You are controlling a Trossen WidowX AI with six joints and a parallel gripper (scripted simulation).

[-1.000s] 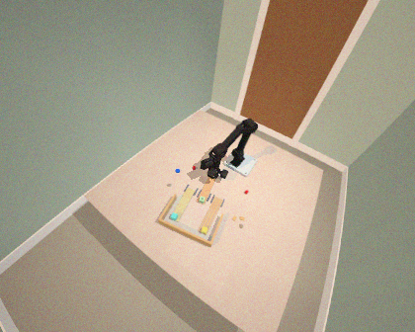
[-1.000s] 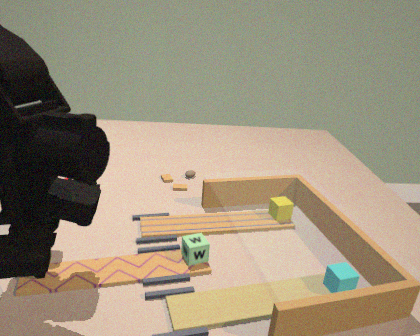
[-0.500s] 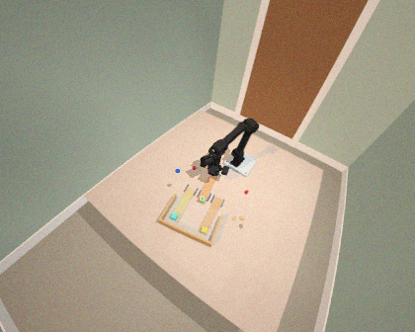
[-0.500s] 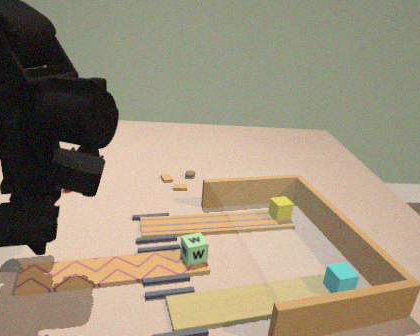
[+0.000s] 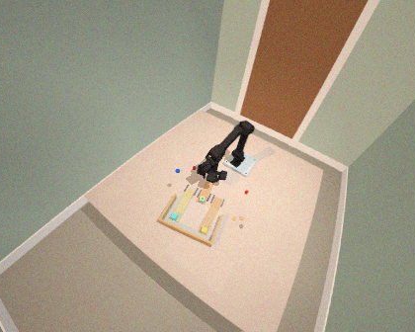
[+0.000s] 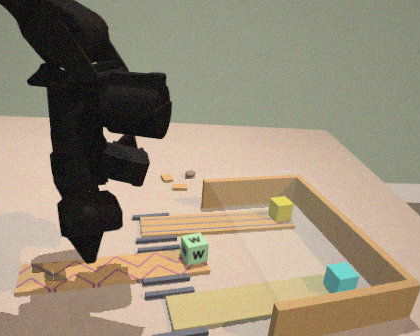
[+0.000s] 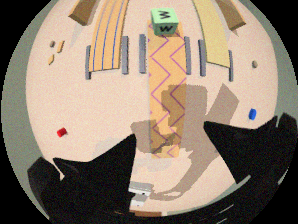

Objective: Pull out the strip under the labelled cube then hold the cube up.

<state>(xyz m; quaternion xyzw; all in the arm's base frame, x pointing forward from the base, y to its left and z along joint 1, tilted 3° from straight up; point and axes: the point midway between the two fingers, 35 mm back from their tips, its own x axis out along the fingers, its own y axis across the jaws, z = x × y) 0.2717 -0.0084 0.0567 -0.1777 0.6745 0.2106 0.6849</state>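
My gripper tip is 13 cm short of the labelled cube, 6 cm to the right of it and 3 cm above it.
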